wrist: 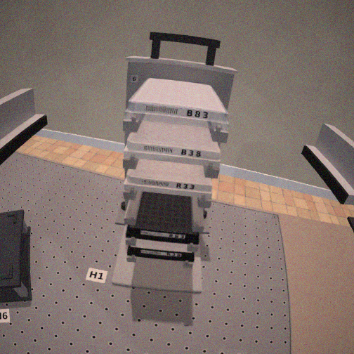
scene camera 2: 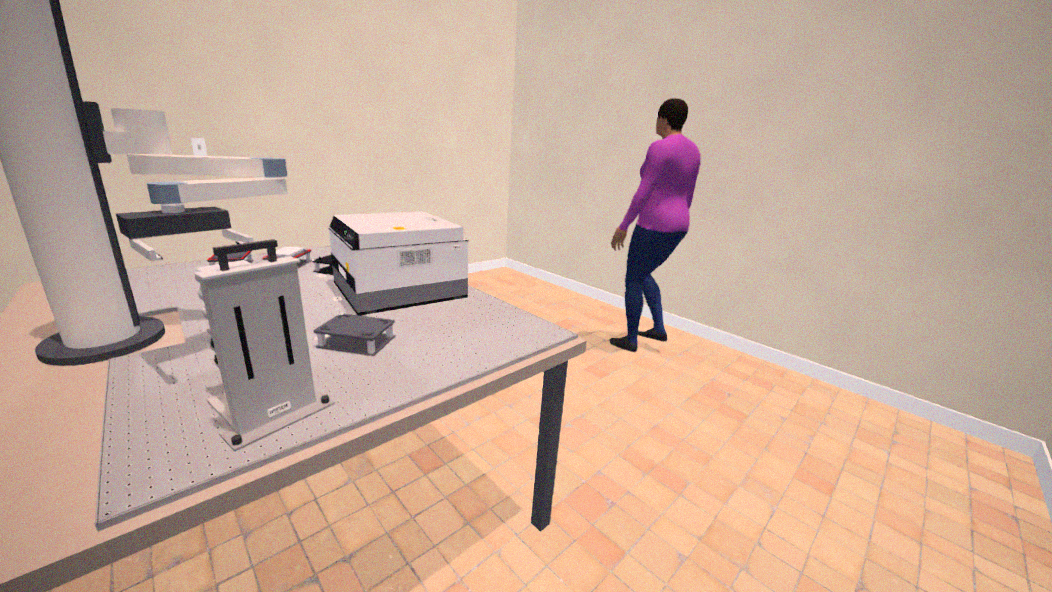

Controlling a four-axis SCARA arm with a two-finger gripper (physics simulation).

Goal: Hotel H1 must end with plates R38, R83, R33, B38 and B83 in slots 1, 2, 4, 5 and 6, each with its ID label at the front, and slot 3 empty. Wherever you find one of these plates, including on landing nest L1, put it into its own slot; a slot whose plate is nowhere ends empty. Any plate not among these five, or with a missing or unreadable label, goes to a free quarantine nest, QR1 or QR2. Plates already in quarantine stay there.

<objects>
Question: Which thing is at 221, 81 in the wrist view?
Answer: A hotel H1.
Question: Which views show my gripper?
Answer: The wrist view and scene camera 2: all of them.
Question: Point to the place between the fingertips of my gripper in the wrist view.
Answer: At 178, 113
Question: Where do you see a pale plate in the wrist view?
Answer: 174, 178
</objects>
